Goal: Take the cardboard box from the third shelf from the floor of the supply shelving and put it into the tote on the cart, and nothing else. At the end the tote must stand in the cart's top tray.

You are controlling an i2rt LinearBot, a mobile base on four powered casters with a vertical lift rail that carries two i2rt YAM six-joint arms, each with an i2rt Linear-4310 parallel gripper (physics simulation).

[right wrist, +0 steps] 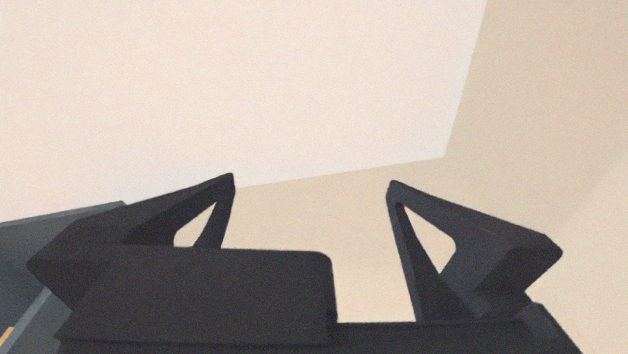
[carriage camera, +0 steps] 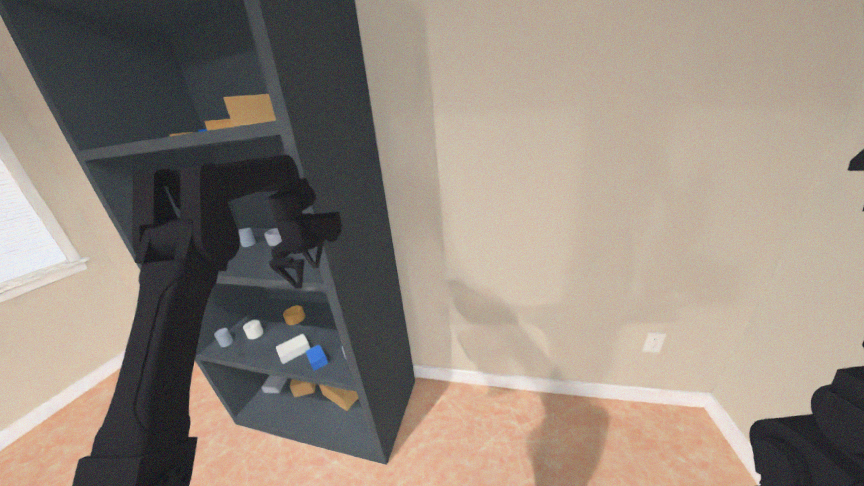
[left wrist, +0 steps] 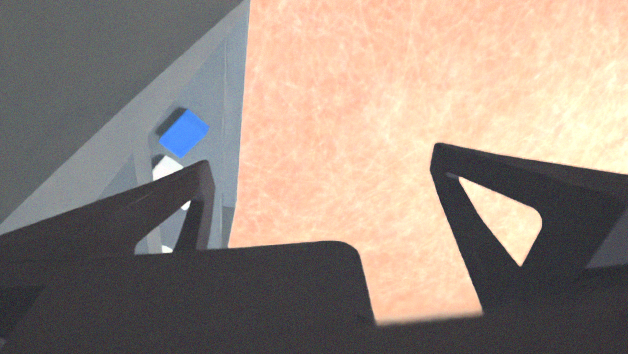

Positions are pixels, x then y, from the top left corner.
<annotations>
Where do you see a dark grey supply shelving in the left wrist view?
94, 94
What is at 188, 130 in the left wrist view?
A blue block.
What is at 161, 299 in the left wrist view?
My left gripper.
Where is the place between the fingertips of my right gripper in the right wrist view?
At 312, 185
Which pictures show my left gripper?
The carriage camera view and the left wrist view only.
</annotations>
